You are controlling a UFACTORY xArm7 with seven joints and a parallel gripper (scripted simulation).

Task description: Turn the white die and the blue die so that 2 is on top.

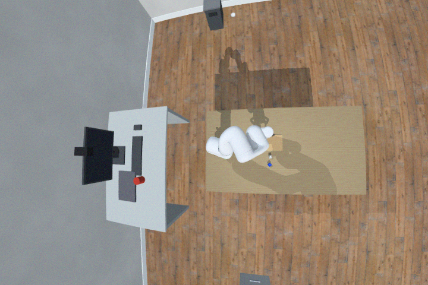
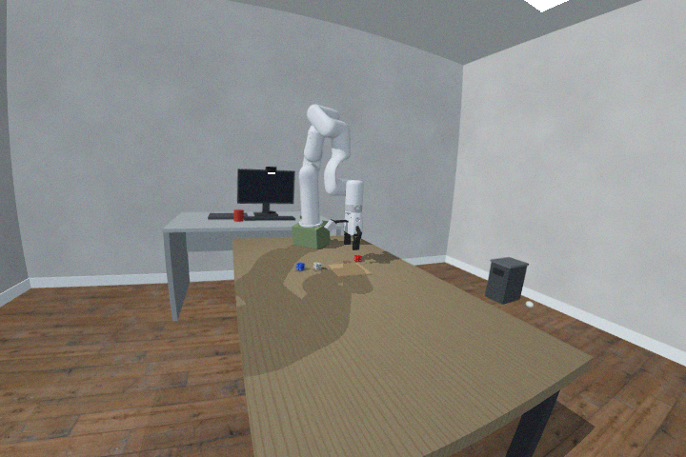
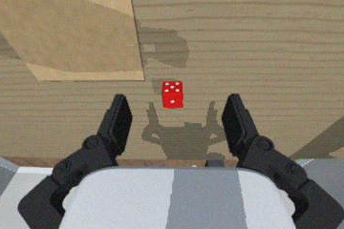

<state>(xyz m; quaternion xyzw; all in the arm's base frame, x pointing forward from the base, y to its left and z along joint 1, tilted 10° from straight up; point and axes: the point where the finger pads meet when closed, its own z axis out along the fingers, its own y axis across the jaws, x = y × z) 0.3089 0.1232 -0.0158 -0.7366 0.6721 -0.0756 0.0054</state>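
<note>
Right now the white die is 17 cm to the right of my hand, 8 cm ahead of it and 6 cm below it. The rest, counted from my hand: red die 6 cm below, 3 cm to the left; tan mat 11 cm ahead, 7 cm below, 4 cm to the right; blue die 24 cm to the right, 8 cm ahead, 6 cm below.
</note>
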